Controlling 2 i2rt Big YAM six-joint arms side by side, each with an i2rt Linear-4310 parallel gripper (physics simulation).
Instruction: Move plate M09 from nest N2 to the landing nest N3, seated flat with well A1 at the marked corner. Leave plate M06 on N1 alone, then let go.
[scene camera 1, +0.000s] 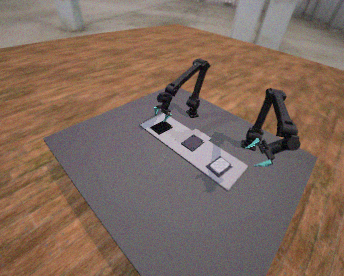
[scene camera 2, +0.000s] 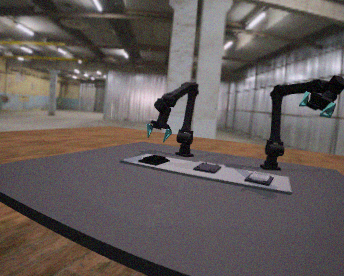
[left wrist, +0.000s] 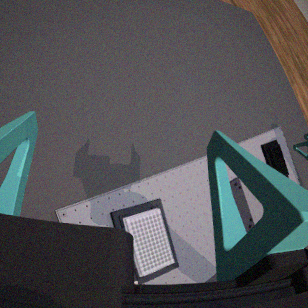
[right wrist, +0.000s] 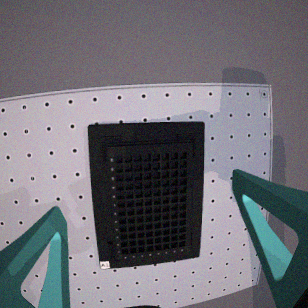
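Note:
A black well plate (scene camera 1: 161, 127) (scene camera 2: 154, 159) (left wrist: 275, 156) (right wrist: 150, 200) lies in the black nest at the board's left end and looks flat; a small A1 tag (right wrist: 104, 265) marks the nest's lower-left corner in the right wrist view. The plate's own A1 mark is not readable. The middle nest (scene camera 1: 192, 143) (scene camera 2: 207, 167) (left wrist: 242, 200) holds no plate. A white plate (scene camera 1: 220, 165) (scene camera 2: 259, 177) (left wrist: 150, 242) sits in the right-end nest. My right gripper (scene camera 1: 162, 116) (scene camera 2: 158, 138) (right wrist: 146, 198) is open and empty above the black plate. My left gripper (scene camera 1: 250, 156) (scene camera 2: 311, 110) (left wrist: 124, 128) is open and empty, high beyond the board's right end.
The pale perforated board (scene camera 1: 235, 177) (scene camera 2: 282, 185) (left wrist: 190, 200) (right wrist: 40, 145) carries all three nests and lies on a grey mat (scene camera 1: 150, 200) (scene camera 2: 150, 215). Wooden surface (scene camera 1: 40, 210) surrounds the mat. Both arm bases stand behind the board in scene camera 2.

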